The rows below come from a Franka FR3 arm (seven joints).
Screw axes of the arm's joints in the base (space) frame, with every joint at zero. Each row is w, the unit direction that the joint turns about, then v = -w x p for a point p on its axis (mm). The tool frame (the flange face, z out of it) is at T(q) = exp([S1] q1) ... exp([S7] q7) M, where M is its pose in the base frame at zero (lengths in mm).
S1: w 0 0 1 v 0 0 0
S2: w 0 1 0 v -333 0 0
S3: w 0 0 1 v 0 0 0
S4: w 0 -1 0 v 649 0 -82.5
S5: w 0 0 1 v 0 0 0
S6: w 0 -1 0 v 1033 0 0
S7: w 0 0 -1 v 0 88 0
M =
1 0 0 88
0 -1 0 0
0 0 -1 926
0 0 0 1
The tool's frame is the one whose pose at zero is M.
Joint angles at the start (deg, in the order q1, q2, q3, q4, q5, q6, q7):
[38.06, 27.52, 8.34, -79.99, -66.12, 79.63, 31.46]
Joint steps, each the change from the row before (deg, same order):
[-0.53, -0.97, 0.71, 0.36, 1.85, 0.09, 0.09]
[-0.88, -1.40, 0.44, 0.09, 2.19, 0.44, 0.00]
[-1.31, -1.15, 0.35, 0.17, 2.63, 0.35, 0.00]
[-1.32, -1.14, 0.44, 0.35, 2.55, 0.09, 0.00]
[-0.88, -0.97, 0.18, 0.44, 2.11, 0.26, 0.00]
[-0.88, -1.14, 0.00, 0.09, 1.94, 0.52, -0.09]
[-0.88, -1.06, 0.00, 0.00, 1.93, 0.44, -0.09]
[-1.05, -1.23, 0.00, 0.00, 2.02, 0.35, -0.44]
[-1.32, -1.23, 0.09, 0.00, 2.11, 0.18, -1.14]
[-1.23, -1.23, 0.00, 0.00, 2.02, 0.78, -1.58]
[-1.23, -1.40, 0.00, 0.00, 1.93, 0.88, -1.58]
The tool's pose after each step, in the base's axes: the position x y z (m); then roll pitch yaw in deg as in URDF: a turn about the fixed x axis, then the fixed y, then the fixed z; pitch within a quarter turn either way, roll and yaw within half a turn. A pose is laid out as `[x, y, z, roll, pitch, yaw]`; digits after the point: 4 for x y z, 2 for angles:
[0.5442, 0.3857, 0.4770, 115.29, -7.71, 23.43]
[0.5429, 0.3805, 0.4901, 118.00, -8.43, 22.36]
[0.5446, 0.3710, 0.5002, 121.00, -8.75, 20.57]
[0.5456, 0.3619, 0.5117, 123.94, -9.11, 18.70]
[0.5460, 0.3555, 0.5229, 126.45, -9.64, 17.35]
[0.5466, 0.3477, 0.5337, 128.75, -10.17, 16.19]
[0.5470, 0.3399, 0.5430, 130.96, -10.51, 15.02]
[0.5473, 0.3302, 0.5539, 133.21, -10.66, 13.84]
[0.5481, 0.3184, 0.5647, 135.42, -10.18, 12.89]
[0.5491, 0.3080, 0.5761, 137.69, -9.90, 12.76]
[0.5492, 0.2974, 0.5896, 139.92, -9.99, 12.77]

